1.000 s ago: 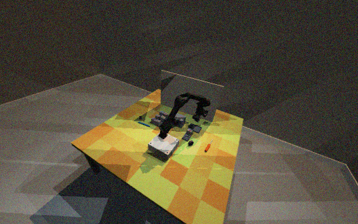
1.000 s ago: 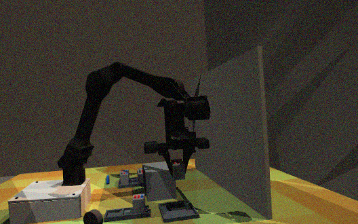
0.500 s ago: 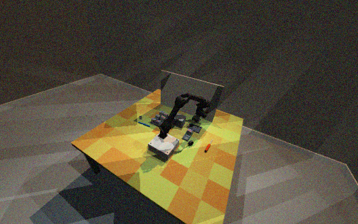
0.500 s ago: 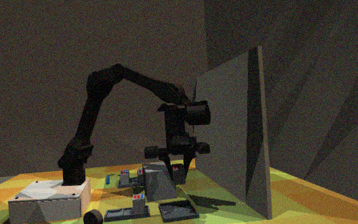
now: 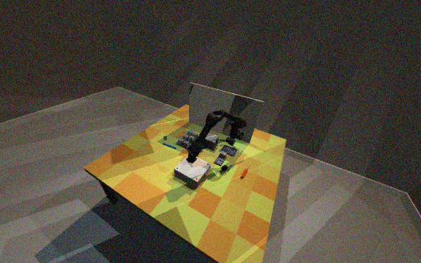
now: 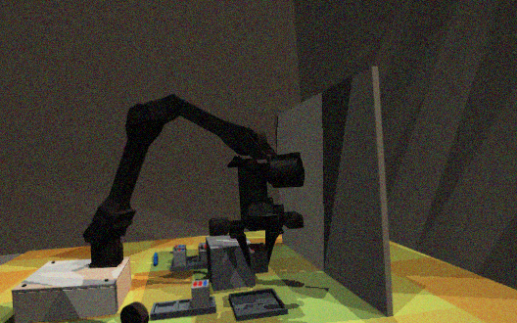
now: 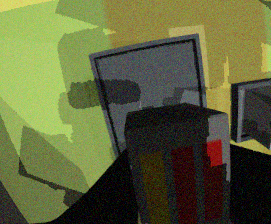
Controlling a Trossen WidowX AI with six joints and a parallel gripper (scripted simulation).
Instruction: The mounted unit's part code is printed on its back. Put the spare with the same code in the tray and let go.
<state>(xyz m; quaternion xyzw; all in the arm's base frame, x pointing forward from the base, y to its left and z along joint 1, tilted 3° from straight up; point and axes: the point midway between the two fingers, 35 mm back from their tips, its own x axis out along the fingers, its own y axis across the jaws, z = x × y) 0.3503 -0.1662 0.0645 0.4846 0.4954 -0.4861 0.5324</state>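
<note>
Right now the dark flat tray is 1 cm behind my gripper tip and 8 cm below it. The rest, counted from my gripper tip: dark rack 16 cm behind, 1 cm to the left, 8 cm below; grey spare 3 cm above; grey mounted unit 6 cm behind, 21 cm to the left, 3 cm below.
</note>
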